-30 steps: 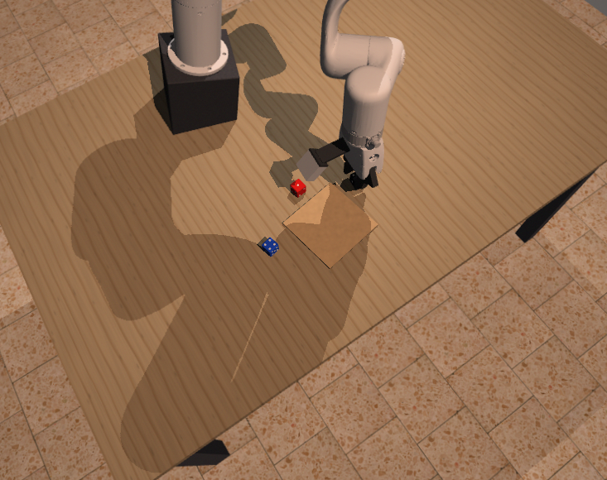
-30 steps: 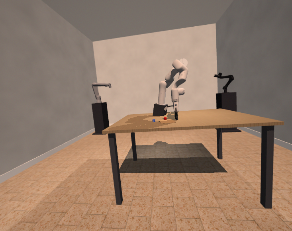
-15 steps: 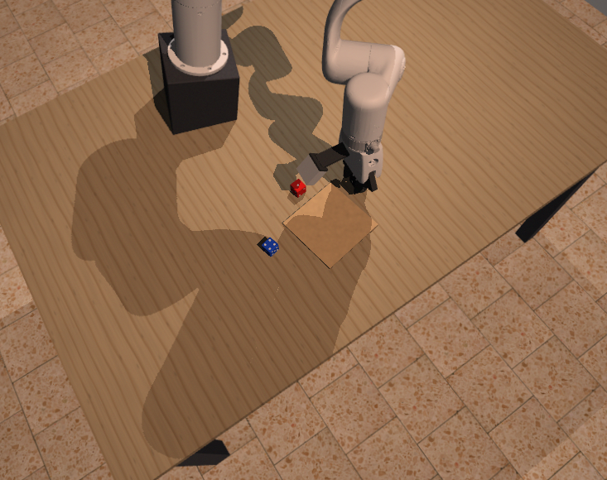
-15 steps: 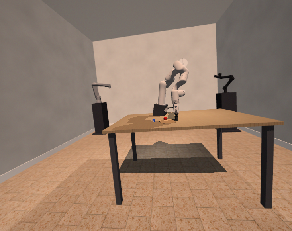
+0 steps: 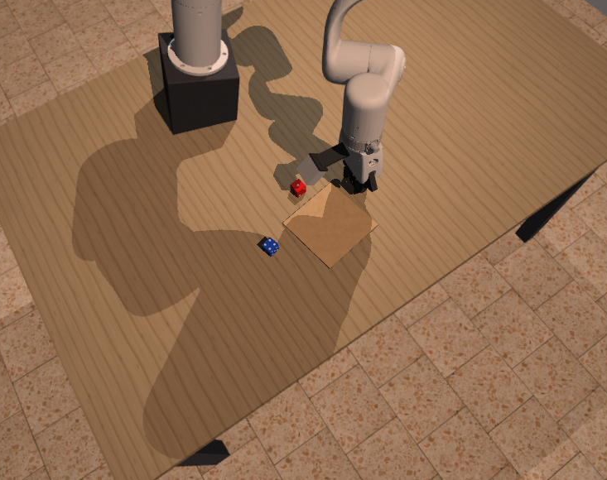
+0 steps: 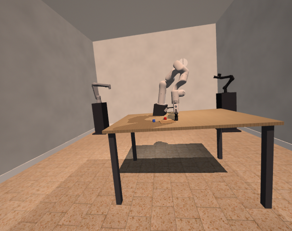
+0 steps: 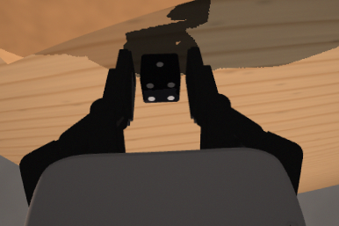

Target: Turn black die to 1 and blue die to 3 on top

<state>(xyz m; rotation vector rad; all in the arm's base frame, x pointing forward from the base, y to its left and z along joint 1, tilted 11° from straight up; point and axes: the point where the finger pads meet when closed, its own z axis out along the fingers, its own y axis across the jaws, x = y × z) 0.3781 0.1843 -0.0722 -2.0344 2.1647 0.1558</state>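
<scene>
My hand is 1 cm above the black die. Round my hand: tan mat 10 cm to the right, 6 cm ahead, 2 cm below; red die 12 cm to the right, 5 cm behind, 1 cm below; blue die 23 cm to the right, 4 cm ahead, 1 cm below.
</scene>
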